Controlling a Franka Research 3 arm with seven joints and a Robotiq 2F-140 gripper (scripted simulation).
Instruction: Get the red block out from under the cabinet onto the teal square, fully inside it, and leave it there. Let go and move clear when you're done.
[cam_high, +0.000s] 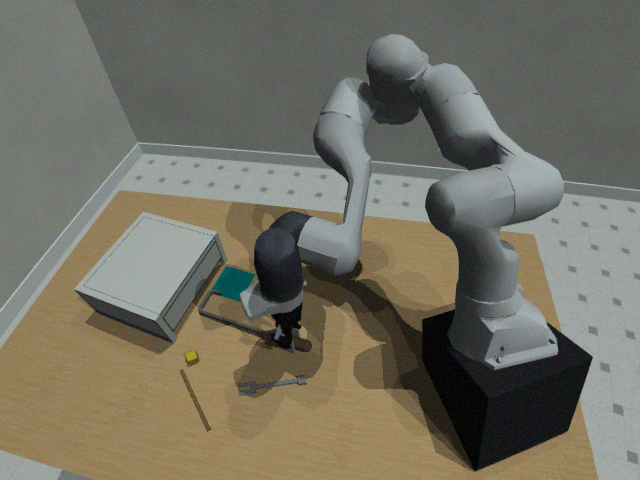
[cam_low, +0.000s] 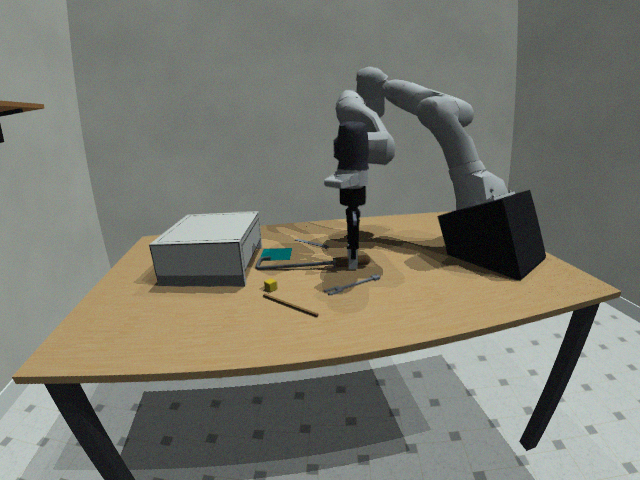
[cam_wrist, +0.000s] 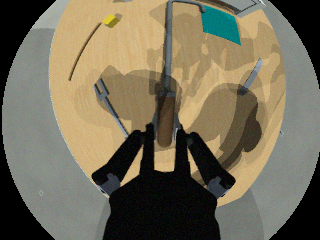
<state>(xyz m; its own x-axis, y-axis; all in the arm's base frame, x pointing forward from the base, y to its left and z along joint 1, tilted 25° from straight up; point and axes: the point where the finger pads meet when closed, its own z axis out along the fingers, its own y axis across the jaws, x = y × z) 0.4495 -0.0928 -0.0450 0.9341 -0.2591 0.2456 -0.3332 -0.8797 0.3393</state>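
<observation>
The teal square lies 200 mm to the right of my hand, 200 mm ahead of it and 40 mm below it. From my hand the other things lie so: grey hook tool (110 mm ahead, 80 mm to the right, 20 mm below); grey forked tool (110 mm to the left, 40 mm ahead, 30 mm below); flat grey bar (250 mm to the right, 50 mm ahead, 40 mm below).
</observation>
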